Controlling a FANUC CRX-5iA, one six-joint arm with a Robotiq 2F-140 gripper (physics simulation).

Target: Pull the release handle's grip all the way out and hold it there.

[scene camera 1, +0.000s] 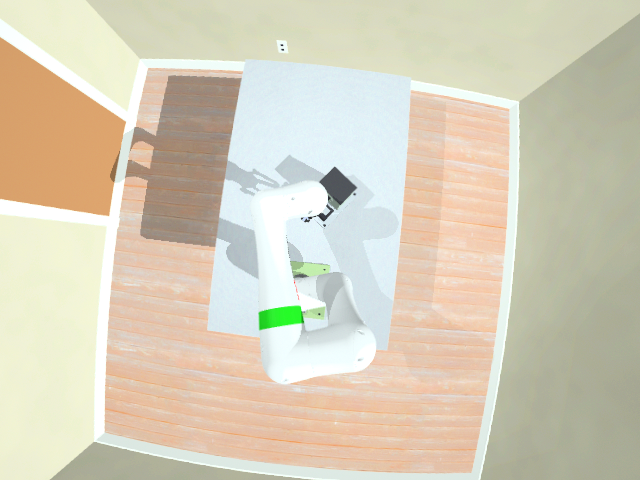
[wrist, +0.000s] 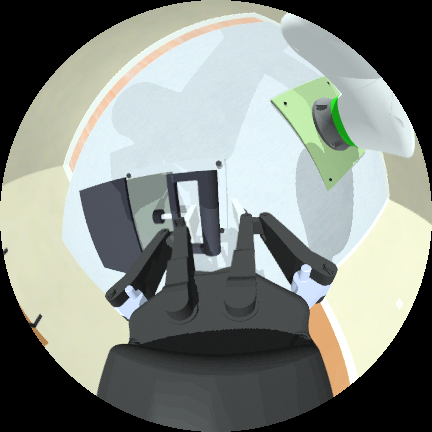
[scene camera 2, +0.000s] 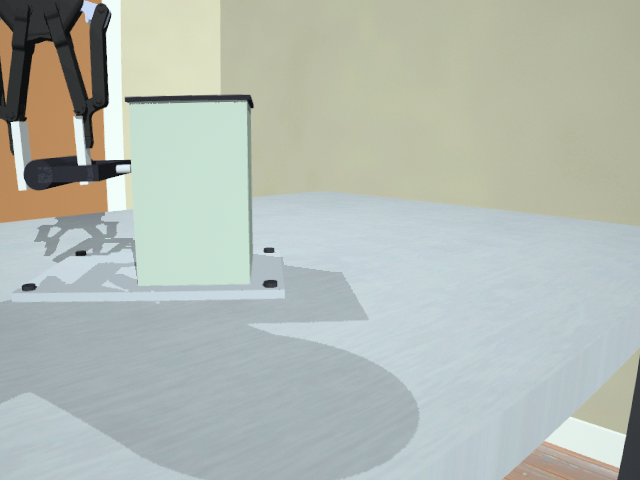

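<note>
The release handle is a dark rectangular frame with a thick grip bar. It sticks out sideways from a pale green housing with a dark lid. A short white rod shows between handle and housing. My gripper points down, part open, its white fingertips on either side of the grip bar. One fingertip is inside the frame's opening, the other beyond the bar's outer side. Gaps show beside the bar in the wrist view. In scene camera 1 the arm hides most of the gripper.
The housing stands on a light base plate with dark bolts, on the pale table. A dark knob sits on the housing's handle side. The arm's base stands on a green plate.
</note>
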